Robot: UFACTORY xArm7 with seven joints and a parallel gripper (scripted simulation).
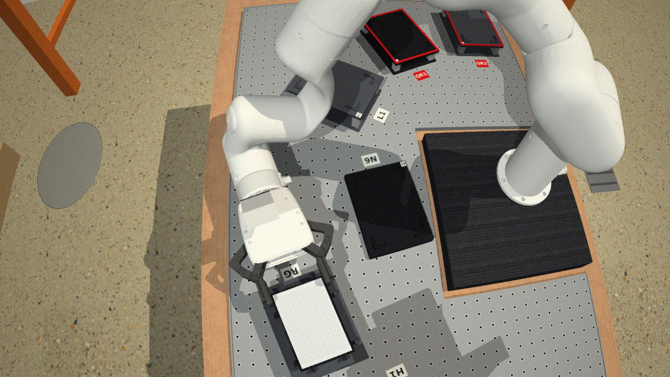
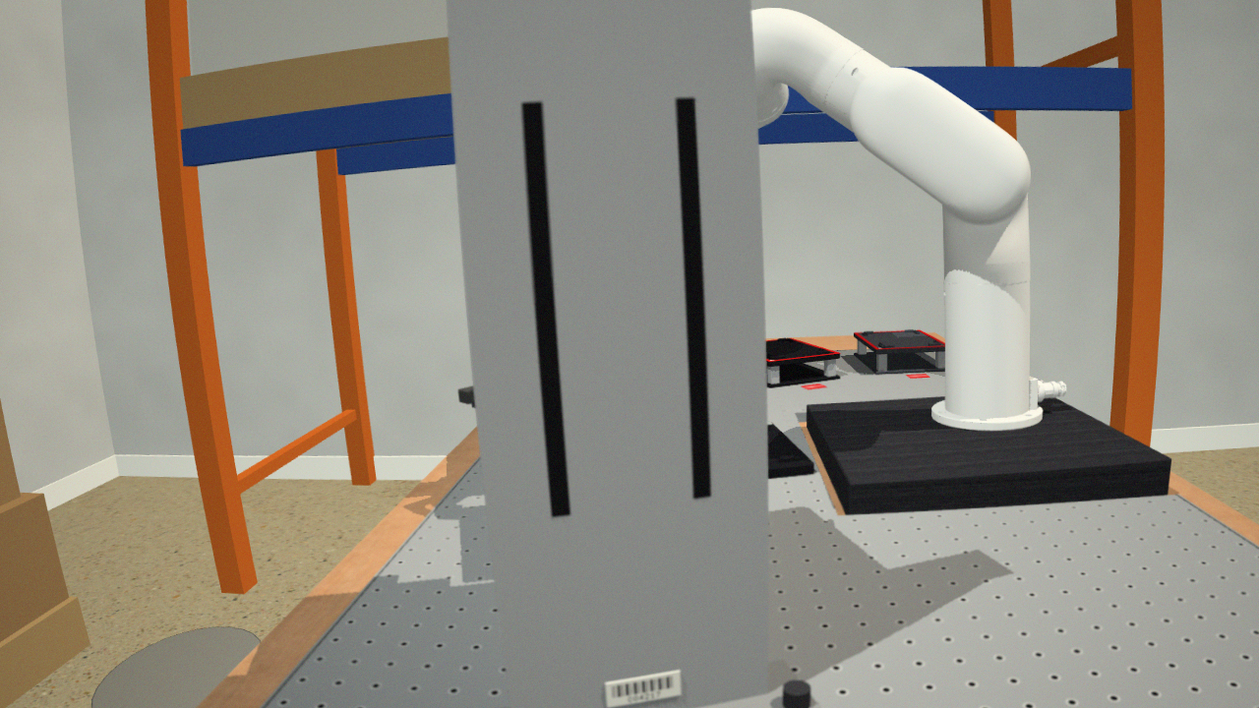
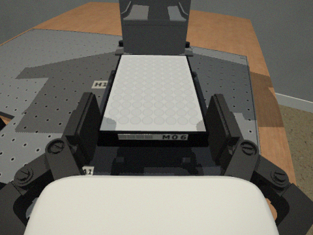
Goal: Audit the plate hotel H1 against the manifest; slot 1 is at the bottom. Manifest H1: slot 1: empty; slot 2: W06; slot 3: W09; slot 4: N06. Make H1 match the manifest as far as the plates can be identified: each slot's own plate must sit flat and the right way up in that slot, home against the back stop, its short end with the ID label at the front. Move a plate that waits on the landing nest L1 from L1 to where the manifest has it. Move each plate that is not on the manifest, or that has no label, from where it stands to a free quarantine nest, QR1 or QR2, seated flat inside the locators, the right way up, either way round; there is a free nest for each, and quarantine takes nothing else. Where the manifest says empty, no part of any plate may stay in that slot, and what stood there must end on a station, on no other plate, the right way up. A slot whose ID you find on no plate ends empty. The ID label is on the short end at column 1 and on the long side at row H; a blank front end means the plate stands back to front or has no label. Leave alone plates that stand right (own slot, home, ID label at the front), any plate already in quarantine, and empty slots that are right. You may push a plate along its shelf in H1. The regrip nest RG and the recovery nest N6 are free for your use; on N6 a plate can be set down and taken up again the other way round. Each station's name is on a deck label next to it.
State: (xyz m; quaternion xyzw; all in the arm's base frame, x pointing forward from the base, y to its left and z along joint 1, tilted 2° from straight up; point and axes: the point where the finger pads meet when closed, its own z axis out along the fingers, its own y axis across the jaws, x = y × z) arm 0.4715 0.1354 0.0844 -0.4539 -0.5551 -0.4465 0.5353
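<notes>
Right now my hand is 1 cm past the white well plate, 5 cm to the right of it and 2 cm above it. The rest, counted from my hand: recovery nest N6: 18 cm behind, 13 cm to the right, 10 cm below; H1 deck label: 13 cm behind, 16 cm to the left, 10 cm below; regrip nest RG: 1 cm behind, 5 cm to the left, 5 cm below.
</notes>
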